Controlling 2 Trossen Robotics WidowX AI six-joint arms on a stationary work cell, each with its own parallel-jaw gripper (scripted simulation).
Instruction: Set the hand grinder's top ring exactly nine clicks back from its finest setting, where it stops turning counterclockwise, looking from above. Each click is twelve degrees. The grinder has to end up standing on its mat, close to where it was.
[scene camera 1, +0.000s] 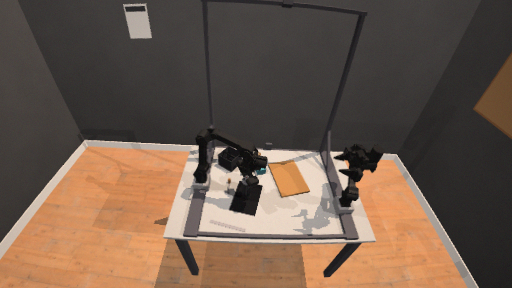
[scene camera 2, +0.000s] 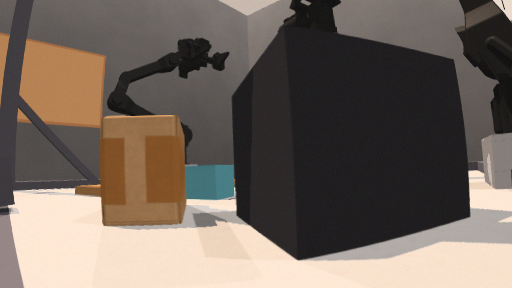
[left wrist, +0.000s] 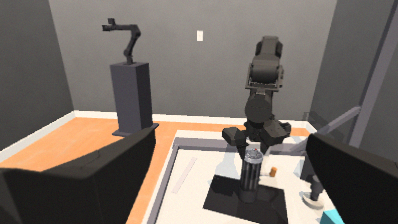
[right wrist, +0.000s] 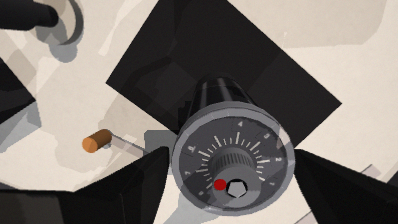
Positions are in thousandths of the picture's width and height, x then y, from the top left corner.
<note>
I see my left gripper (scene camera 2: 431, 172), my right gripper (right wrist: 577, 694), a black mat (right wrist: 398, 324), a teal block (scene camera 2: 405, 634), a black box (scene camera 2: 665, 495), a hand grinder (right wrist: 592, 819), an orange board (scene camera 1: 565, 630) and an orange-knobbed handle (right wrist: 232, 641).
The hand grinder is seen too in the left wrist view (left wrist: 629, 775). My left gripper also shows in the left wrist view (left wrist: 577, 618). My right gripper also shows in the left wrist view (left wrist: 634, 703). Scene camera 2 does not show the black mat, which is hidden by the black box. The right wrist view misses the teal block: it is out of frame.
</note>
